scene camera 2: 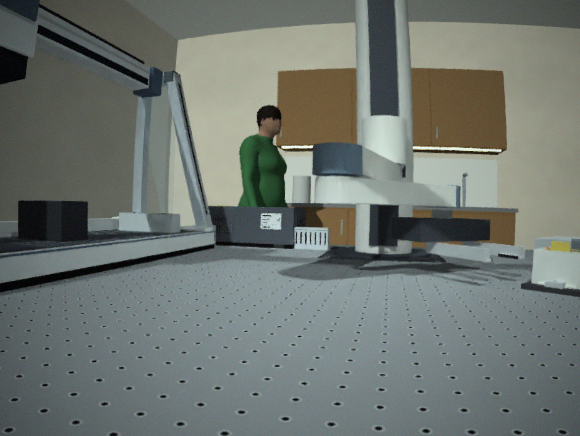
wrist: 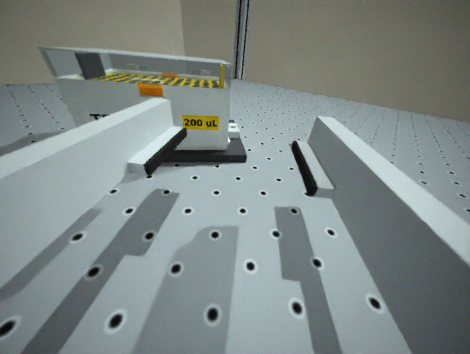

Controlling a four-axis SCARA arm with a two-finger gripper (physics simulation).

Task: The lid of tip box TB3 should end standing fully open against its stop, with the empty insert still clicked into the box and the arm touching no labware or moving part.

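Where they show: gripper, fingertip midpoint: [scene camera 2: 506, 254] [wrist: 240, 124]; arm's base, origin of the base link: [scene camera 2: 382, 258].
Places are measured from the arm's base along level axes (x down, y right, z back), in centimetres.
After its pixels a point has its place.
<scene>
Tip box TB3 [scene camera 2: 554, 267] {x -4.9, y -27.1, z -48.1 cm} [wrist: 192, 104] {x -6.1, y -26.3, z -43.4 cm} is a white box with a yellow "200 uL" label, on a dark base plate [wrist: 215, 156] {x -1.9, y -24.4, z -44.2 cm}. Its clear lid [wrist: 135, 56] {x -8.9, y -28.6, z -40.8 cm} appears to lie low over the box; its exact angle is hard to tell. The yellow insert [scene camera 2: 561, 246] {x -8.0, y -27.9, z -48.4 cm} [wrist: 150, 79] {x -7.0, y -33.1, z -43.7 cm} sits in the box top, seen through the lid. Whether it is clicked in cannot be told. My gripper [scene camera 2: 507, 252] {x -6.2, y -20.8, z -42.7 cm} [wrist: 240, 124] {x -6.2, y -20.8, z -42.7 cm} is shut with nothing between its fingers, which stay apart at this stop. It is low in front of the box; the left finger overlaps the box in the wrist view.
The arm's column [scene camera 2: 384, 60] {x -50.6, y -0.4, z -7.7 cm} stands at the back. A gantry frame [scene camera 2: 142, 155] {x -26.8, y 66.2, z -10.0 cm} with a dark block [scene camera 2: 52, 220] {x -9.8, y 53.8, z -56.5 cm} is at the left. A dark grey case [scene camera 2: 240, 225] {x -7.3, y 40.6, z 3.5 cm} and a white slotted rack [scene camera 2: 311, 238] {x -4.3, y 20.0, z 4.5 cm} stand behind. A person in green [scene camera 2: 262, 165] stands beyond the bench.
</scene>
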